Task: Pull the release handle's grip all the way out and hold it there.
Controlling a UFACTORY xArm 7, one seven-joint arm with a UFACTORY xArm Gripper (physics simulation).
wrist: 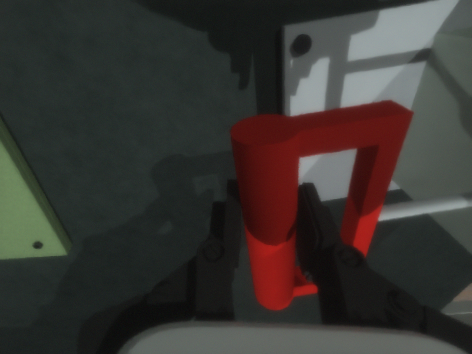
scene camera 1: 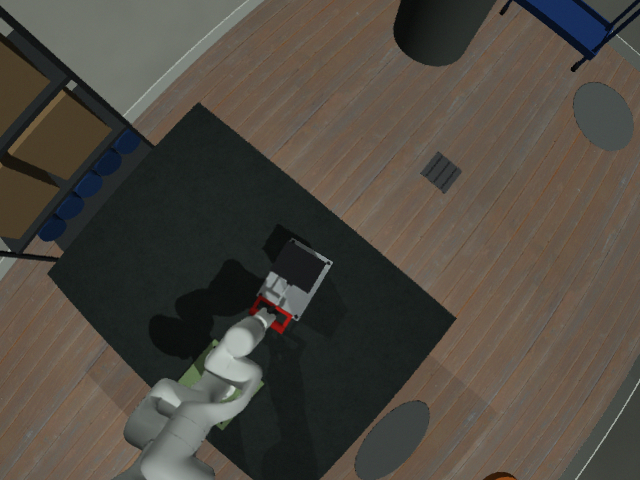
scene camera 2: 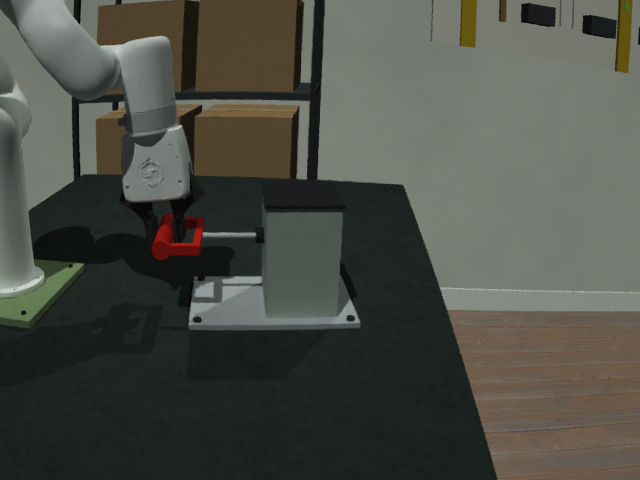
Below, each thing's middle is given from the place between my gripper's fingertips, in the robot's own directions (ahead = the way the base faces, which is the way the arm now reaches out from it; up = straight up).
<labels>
My hand is 15 cm short of the base plate (scene camera 2: 218, 302), 9 cm above it and 1 cm to the left of it.
</labels>
